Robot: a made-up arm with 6 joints. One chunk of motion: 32 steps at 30 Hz.
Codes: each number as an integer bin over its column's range. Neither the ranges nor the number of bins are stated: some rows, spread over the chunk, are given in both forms.
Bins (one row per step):
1: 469 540 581 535 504 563
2: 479 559 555 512 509 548
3: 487 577 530 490 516 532
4: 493 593 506 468 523 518
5: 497 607 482 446 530 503
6: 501 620 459 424 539 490
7: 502 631 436 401 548 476
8: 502 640 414 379 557 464
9: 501 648 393 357 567 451
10: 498 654 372 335 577 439
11: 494 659 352 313 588 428
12: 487 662 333 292 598 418
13: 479 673 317 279 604 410
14: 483 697 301 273 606 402
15: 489 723 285 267 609 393
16: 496 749 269 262 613 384
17: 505 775 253 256 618 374
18: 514 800 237 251 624 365
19: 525 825 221 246 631 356
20: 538 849 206 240 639 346
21: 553 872 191 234 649 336
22: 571 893 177 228 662 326
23: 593 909 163 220 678 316
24: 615 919 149 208 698 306
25: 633 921 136 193 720 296
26: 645 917 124 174 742 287
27: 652 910 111 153 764 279
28: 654 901 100 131 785 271
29: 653 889 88 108 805 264
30: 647 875 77 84 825 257
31: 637 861 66 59 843 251
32: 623 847 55 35 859 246
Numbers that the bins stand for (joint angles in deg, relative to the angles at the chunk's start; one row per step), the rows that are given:
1: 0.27 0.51 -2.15 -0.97 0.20 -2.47
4: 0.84 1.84 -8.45 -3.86 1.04 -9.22
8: 1.06 3.02 -16.19 -7.69 2.53 -17.33
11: 0.87 3.49 -21.40 -10.53 3.90 -22.74
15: 0.75 5.09 -27.04 -12.51 4.82 -27.99
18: 1.35 7.02 -31.07 -13.20 5.48 -32.20
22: 2.72 9.35 -36.12 -14.19 7.16 -38.05
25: 4.21 10.05 -39.56 -15.69 9.71 -42.56
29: 4.69 9.25 -43.60 -19.35 13.46 -47.36
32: 3.97 8.20 -46.38 -22.49 15.83 -50.06
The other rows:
2: 0.51 0.99 -4.33 -1.96 0.42 -4.72
3: 0.70 1.44 -6.44 -2.91 0.73 -7.12
5: 0.94 2.19 -10.47 -4.80 1.34 -11.47
6: 1.04 2.52 -12.41 -5.75 1.74 -13.43
7: 1.06 2.79 -14.34 -6.74 2.14 -15.53
9: 1.04 3.22 -17.95 -8.63 2.97 -19.28
10: 0.96 3.37 -19.72 -9.58 3.41 -21.08
12: 0.70 3.57 -23.00 -11.43 4.34 -24.24
13: 0.51 3.84 -24.35 -11.99 4.60 -25.44
14: 0.60 4.44 -25.69 -12.25 4.69 -26.64
16: 0.92 5.74 -28.38 -12.72 5.00 -29.34
17: 1.13 6.39 -29.73 -12.98 5.22 -30.84
19: 1.61 7.65 -32.42 -13.41 5.79 -33.55
20: 1.92 8.25 -33.68 -13.67 6.14 -35.05
21: 2.29 8.82 -34.94 -13.93 6.58 -36.55
23: 3.25 9.75 -37.29 -14.53 7.86 -39.55
24: 3.77 10.00 -38.47 -15.05 8.74 -41.05
26: 4.50 9.95 -40.57 -16.51 10.68 -43.91
27: 4.66 9.77 -41.67 -17.41 11.65 -45.11
28: 4.71 9.55 -42.59 -18.36 12.57 -46.31
30: 4.54 8.90 -44.53 -20.38 14.34 -48.41
31: 4.30 8.55 -45.45 -21.46 15.13 -49.31

